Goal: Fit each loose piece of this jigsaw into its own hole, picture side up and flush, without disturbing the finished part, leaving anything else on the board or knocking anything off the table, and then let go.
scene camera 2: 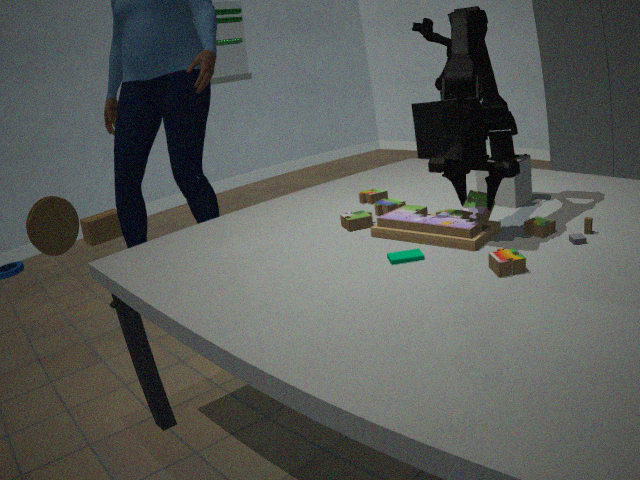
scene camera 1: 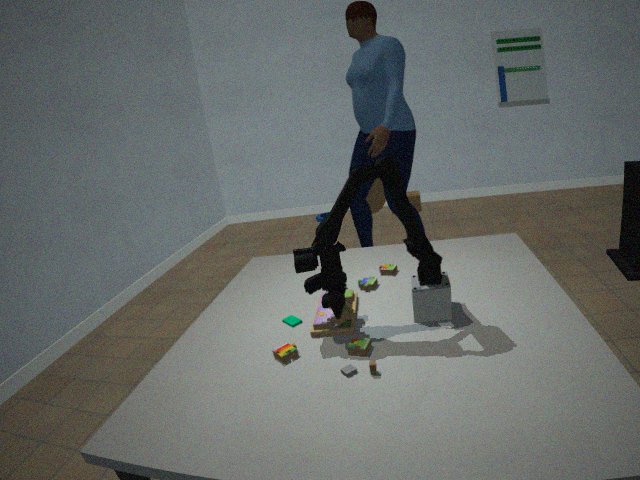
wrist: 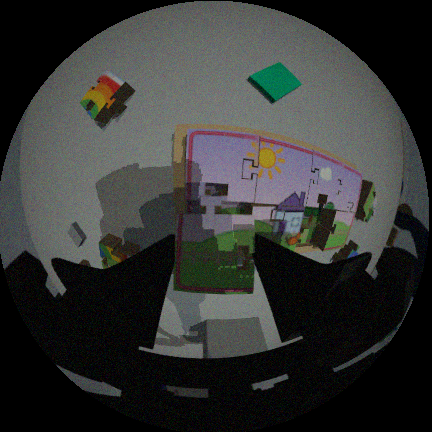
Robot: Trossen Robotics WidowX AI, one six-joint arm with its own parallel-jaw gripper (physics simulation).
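My gripper point(scene camera 1: 338, 315) point(scene camera 2: 476, 210) point(wrist: 213, 239) is shut on a jigsaw piece with a green field, fence and pink border point(scene camera 2: 478, 198) point(wrist: 212, 267). The piece is over the side of the board nearest the arm's base, and looks tilted in scene camera 2. The wooden board point(scene camera 1: 330, 333) point(scene camera 2: 423, 237) point(wrist: 179, 145) lies flat, with lilac sky, sun and house in its finished part. A dark opening shows beyond the held piece in the wrist view; another dark gap lies right of the house. The piece's lower edge and any contact with the board are hidden.
Thick picture blocks stand around the board: red-yellow point(scene camera 1: 285, 352) point(scene camera 2: 507, 262) point(wrist: 105, 97), green-red point(scene camera 1: 359, 346) point(scene camera 2: 541, 226), blue-green point(scene camera 1: 368, 282) and others. A green tile point(scene camera 1: 292, 320) point(scene camera 2: 405, 256) point(wrist: 275, 82), grey block point(scene camera 1: 348, 370) point(scene camera 2: 577, 238) and small wooden block point(scene camera 1: 372, 367) point(scene camera 2: 588, 225) are nearby.
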